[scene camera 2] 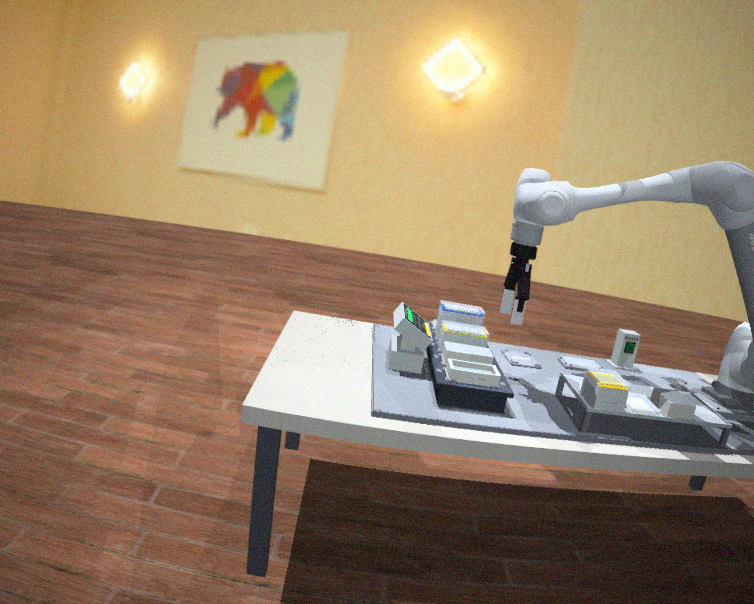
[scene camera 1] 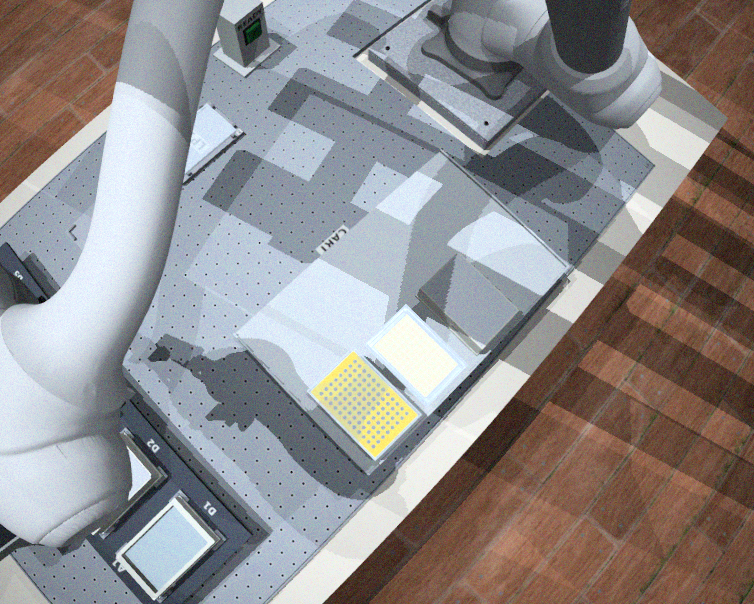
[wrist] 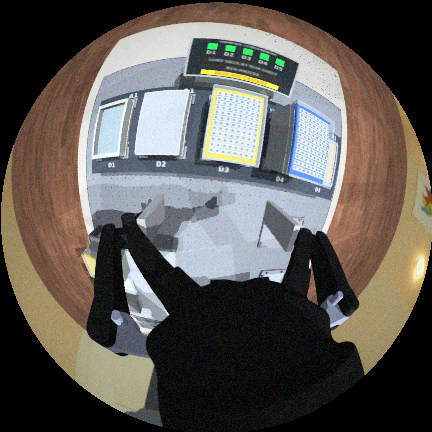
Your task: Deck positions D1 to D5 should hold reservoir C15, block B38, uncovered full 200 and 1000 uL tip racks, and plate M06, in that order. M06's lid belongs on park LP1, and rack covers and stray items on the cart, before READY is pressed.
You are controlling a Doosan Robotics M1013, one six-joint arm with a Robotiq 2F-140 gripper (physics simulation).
Labels:
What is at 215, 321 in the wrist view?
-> My gripper.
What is my gripper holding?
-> Nothing.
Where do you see a cart tray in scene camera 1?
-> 343, 298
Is my gripper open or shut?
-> Open.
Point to a device with green screen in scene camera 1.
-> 245, 44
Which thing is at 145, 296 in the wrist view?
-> A cart tray.

